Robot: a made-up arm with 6 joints.
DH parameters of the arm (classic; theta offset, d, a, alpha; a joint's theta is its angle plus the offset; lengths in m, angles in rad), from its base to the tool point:
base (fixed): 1.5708 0.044 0 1.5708
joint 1: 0 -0.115 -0.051 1.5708
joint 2: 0 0.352 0.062 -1.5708
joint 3: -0.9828 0 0.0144 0
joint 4: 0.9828 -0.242 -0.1 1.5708
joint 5: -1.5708 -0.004 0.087 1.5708
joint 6: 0 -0.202 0.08 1.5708
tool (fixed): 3.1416 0.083 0 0
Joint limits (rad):
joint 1: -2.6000..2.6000
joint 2: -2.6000..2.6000
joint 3: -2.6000..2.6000
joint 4: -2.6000..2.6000
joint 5: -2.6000..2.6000
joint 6: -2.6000..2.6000
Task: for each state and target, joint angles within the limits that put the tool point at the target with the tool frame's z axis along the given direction. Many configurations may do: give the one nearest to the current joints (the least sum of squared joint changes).
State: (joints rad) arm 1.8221 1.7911 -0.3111 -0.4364 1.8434 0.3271
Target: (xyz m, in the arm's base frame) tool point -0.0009 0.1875 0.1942 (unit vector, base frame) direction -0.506 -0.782 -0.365
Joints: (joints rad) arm 1.8433 1.3605 0.2510 0.2245 1.1709 -0.0830
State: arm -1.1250 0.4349 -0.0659 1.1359 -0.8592 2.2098
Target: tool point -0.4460 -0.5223 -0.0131 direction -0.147 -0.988 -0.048
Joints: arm -1.9863 0.4668 -0.2071 1.0006 -0.8797 2.5964
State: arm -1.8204 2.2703 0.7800 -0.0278 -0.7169 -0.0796
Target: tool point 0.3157 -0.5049 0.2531 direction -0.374 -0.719 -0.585
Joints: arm -2.3877 2.6000 1.0713 0.2874 -1.0489 0.3187
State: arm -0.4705 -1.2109 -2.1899 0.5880 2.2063 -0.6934
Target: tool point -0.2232 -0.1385 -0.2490 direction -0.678 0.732 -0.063
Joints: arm -0.6171 -0.7278 -2.1078 0.6256 1.8564 -0.3061
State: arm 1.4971 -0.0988 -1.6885 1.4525 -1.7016 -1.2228
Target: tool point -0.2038 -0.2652 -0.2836 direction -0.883 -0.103 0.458
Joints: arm 0.6546 -0.9077 -1.8544 1.3140 -2.2491 -0.6669
